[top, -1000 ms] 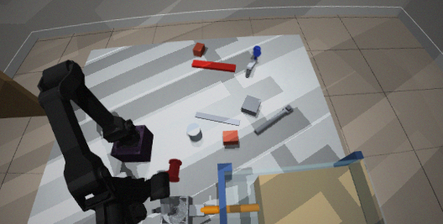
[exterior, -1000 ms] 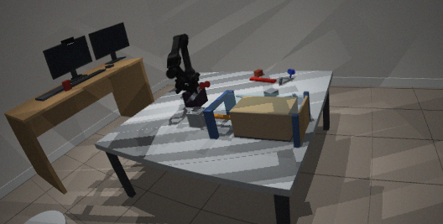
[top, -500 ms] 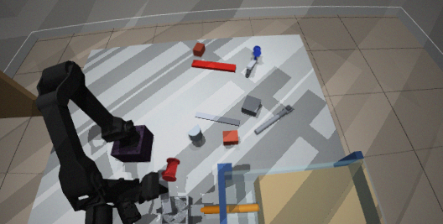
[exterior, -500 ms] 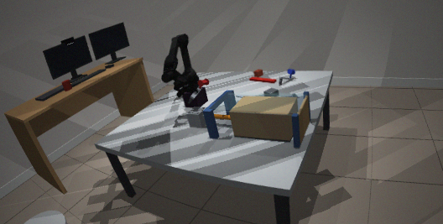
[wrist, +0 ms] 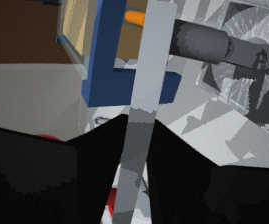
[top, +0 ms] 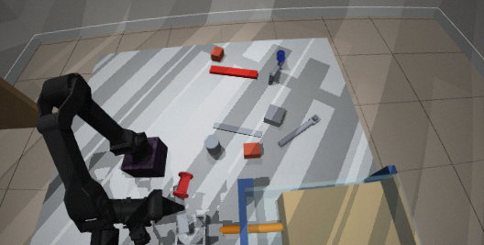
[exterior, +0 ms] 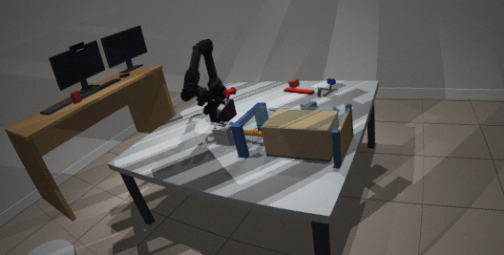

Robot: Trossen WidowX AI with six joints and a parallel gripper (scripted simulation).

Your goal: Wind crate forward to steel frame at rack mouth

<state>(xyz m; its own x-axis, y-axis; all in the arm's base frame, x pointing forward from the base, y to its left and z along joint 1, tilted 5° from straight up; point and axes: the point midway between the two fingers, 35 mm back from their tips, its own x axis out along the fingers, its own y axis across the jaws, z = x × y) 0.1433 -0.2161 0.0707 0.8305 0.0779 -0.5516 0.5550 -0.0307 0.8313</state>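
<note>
The red knob is 1 cm ahead of my gripper tip, 5 cm to the left of it and 4 cm above it. The rest, counted from my gripper tip: red-knobbed handle: 1 cm to the left, 1 cm above; then grey winch: 2 cm behind, 6 cm to the right, 15 cm below; then blue steel frame: 15 cm ahead, 6 cm to the right, 7 cm below.
</note>
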